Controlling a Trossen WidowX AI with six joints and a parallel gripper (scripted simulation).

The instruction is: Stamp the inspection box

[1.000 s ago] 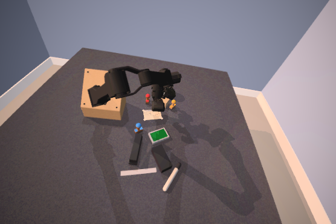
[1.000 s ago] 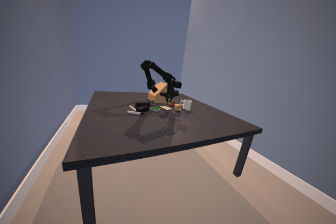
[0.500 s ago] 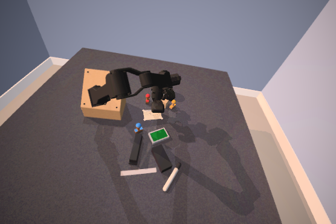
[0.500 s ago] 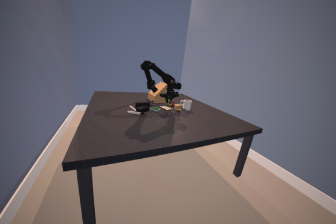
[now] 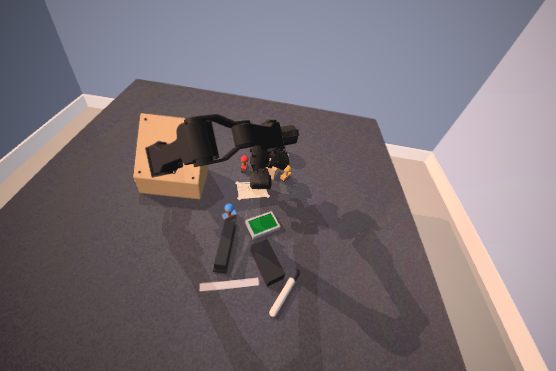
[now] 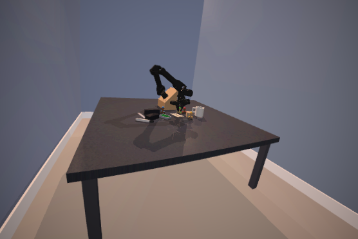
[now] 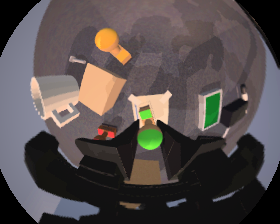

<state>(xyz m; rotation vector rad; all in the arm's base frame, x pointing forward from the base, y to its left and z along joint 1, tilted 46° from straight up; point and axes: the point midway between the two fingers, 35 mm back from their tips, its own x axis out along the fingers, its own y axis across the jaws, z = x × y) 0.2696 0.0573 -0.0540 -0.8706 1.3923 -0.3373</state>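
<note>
Right now my gripper tip is 1 cm past the white card, 1 cm to the left of it and 4 cm above it. From my gripper tip the other things lie so: cardboard box: 3 cm ahead, 9 cm to the left, 2 cm below; red-knobbed stamp: 7 cm behind, 7 cm to the left, 2 cm below; green-knobbed stamp: right at my gripper tip.
</note>
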